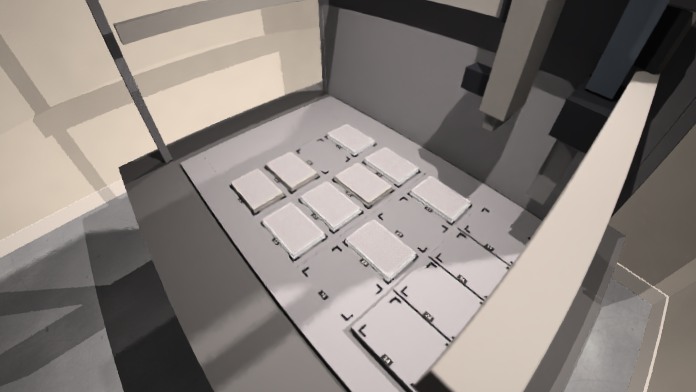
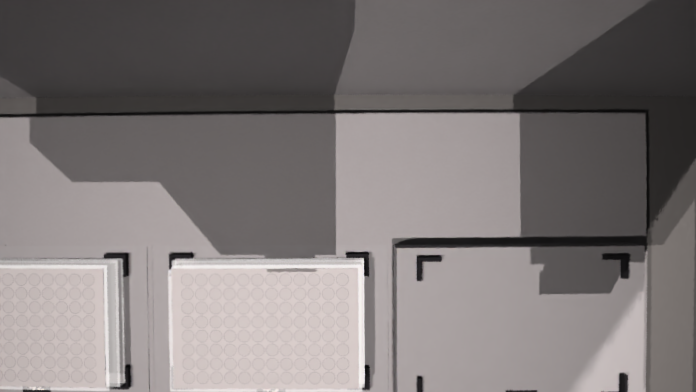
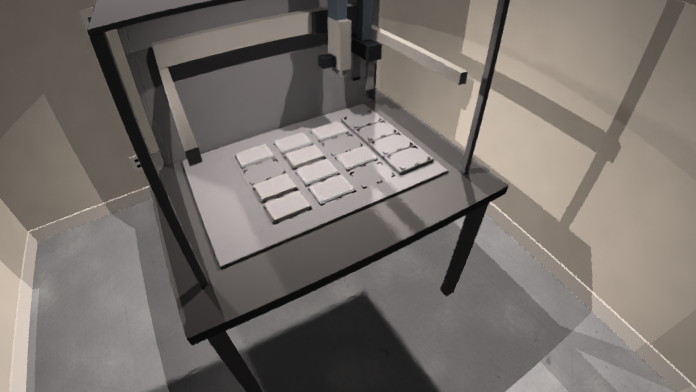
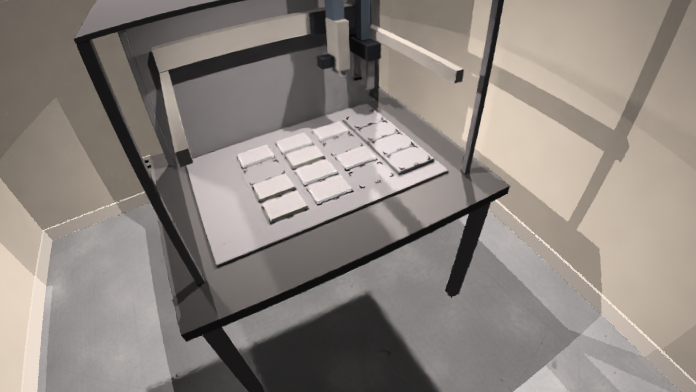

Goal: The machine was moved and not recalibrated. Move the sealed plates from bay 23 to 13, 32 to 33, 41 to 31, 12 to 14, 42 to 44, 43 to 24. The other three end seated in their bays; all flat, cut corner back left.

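The gripper [image 1: 544, 185], [image 3: 362, 84], [image 4: 363, 83] is visible, as is a raised slab [image 3: 406, 158].
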